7 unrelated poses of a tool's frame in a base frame.
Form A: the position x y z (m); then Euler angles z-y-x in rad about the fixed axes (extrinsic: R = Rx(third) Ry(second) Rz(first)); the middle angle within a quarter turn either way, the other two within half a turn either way.
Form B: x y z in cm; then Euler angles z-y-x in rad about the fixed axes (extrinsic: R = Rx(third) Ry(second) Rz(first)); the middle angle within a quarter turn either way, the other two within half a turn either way. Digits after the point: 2 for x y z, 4 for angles.
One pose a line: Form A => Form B
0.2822 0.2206 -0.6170 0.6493 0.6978 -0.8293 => 28.22 22.06 -61.70 0.6493 0.6978 -0.8293
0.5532 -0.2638 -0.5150 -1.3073 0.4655 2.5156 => 55.32 -26.38 -51.50 -1.3073 0.4655 2.5156
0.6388 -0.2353 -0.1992 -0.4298 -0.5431 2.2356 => 63.88 -23.53 -19.92 -0.4298 -0.5431 2.2356
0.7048 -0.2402 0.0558 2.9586 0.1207 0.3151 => 70.48 -24.02 5.58 2.9586 0.1207 0.3151
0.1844 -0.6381 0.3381 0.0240 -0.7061 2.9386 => 18.44 -63.81 33.81 0.0240 -0.7061 2.9386
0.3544 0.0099 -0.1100 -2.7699 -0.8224 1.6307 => 35.44 0.99 -11.00 -2.7699 -0.8224 1.6307
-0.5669 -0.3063 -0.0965 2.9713 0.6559 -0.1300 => -56.69 -30.63 -9.65 2.9713 0.6559 -0.1300
